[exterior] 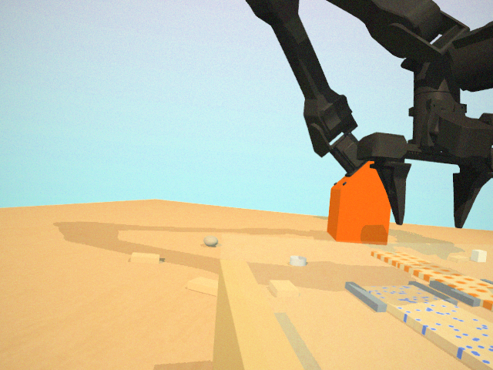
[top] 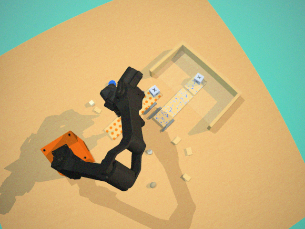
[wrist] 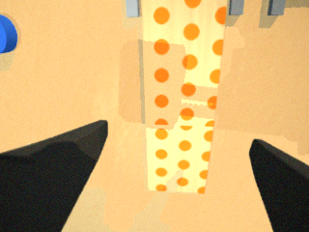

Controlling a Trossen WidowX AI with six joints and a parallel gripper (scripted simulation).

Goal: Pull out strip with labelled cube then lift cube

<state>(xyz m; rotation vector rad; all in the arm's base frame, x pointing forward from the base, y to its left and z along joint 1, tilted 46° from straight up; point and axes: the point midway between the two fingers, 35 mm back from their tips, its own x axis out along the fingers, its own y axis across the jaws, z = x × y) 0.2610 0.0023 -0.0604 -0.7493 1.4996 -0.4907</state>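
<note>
Right now my gripper tip is 50 mm above the orange-dotted strip, 40 mm short of it and 10 mm to the right of it. Round my gripper tip: grey pebble 270 mm to the right, 50 mm below, 40 mm behind; then blue disc 150 mm to the left, 50 mm below, 20 mm ahead.
</note>
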